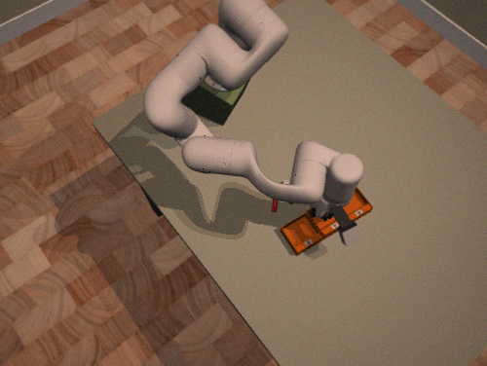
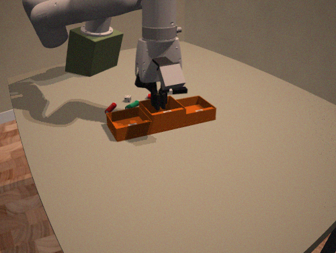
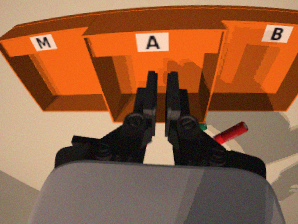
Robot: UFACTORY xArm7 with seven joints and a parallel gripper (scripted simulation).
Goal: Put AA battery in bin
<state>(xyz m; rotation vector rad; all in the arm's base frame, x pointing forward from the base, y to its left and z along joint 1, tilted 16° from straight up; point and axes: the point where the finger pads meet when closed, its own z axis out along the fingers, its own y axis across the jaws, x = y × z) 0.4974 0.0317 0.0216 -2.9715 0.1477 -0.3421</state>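
Now: the red battery 130 mm behind my hand, 50 mm to the left of it and 50 mm below it. Also, from my hand: small white die 150 mm behind, 30 mm to the right, 50 mm below; green battery 100 mm behind, 30 mm to the right, 50 mm below; black-and-white block 150 mm behind, 110 mm to the left, 50 mm below.
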